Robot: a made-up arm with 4 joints.
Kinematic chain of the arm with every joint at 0, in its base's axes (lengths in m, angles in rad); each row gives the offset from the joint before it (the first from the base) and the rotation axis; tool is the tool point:
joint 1: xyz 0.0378 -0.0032 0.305 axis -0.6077 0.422 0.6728
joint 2: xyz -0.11 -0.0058 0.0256 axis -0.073 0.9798 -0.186
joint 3: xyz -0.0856 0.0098 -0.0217 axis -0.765 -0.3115 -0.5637
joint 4: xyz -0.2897 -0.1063 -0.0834 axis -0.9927 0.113 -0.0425
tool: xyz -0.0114 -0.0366 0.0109
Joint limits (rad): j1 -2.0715..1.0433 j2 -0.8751..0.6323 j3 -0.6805..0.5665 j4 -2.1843..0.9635
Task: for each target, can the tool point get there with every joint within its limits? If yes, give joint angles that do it. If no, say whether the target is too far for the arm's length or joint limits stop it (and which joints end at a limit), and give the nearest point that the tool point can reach.
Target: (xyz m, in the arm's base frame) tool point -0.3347 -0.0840 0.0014
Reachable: yes | joints -0.1595 -0.4590 -0.0815 -1.3165
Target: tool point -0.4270 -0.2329 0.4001
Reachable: yes | joints 0.2832 0.2938 -0.3582 -0.8191
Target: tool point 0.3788 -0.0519 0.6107
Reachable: no: joint limits stop it (at a limit: joint 1, joint 2, joint 3, joint 4) | nearest point 0.3656 0.2725 0.2162 | short by 0.511 m
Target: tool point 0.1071 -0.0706 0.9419
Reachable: no: too far | nearest point -0.1495 -0.1788 0.7393 | short by 0.344 m
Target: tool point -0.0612 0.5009 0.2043
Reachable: yes | joints -1.7475 0.0903 -0.0077 -1.4375
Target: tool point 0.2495 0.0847 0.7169
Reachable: no: joint limits stop it (at a limit: joint 1, joint 2, joint 4) | nearest point -0.1471 -0.1824 0.7380 | short by 0.479 m
